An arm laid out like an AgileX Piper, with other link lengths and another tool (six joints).
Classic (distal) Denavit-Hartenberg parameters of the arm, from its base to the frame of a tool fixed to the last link. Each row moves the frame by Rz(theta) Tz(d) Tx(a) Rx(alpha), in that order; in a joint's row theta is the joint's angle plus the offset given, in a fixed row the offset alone. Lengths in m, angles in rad.
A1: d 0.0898; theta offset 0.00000; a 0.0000; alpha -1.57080
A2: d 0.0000; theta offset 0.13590; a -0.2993; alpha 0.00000
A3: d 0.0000; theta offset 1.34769; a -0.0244; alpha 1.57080
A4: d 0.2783; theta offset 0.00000; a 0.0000; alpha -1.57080
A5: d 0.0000; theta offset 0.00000; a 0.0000; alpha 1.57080
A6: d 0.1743; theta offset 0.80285; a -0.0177; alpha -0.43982
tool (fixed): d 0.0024; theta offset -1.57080; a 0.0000; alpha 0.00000
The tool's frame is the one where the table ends.
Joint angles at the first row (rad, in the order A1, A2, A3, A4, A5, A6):
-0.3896 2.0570 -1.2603 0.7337 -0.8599 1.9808
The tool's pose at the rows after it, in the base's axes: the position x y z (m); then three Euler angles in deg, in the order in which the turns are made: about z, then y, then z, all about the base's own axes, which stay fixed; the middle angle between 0 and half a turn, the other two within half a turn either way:
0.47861 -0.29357 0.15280 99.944 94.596 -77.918
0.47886 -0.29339 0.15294 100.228 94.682 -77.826
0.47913 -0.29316 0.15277 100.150 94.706 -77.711
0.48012 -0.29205 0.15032 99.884 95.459 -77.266
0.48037 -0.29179 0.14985 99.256 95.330 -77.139
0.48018 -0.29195 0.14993 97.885 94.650 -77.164
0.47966 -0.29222 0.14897 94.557 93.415 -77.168
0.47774 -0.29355 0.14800 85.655 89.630 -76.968
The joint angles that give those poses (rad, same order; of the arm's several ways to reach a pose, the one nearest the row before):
-0.3932 2.0570 -1.2603 0.7365 -0.8599 1.9951
-0.3932 2.0570 -1.2603 0.7346 -0.8599 2.0014
-0.3932 2.0570 -1.2603 0.7329 -0.8580 2.0015
-0.3932 2.0570 -1.2602 0.7328 -0.8419 2.0028
-0.3932 2.0570 -1.2603 0.7310 -0.8381 1.9931
-0.3932 2.0570 -1.2603 0.7291 -0.8381 1.9677
-0.3932 2.0570 -1.2603 0.7291 -0.8323 1.9061
-0.3932 2.0570 -1.2603 0.7291 -0.8250 1.7373

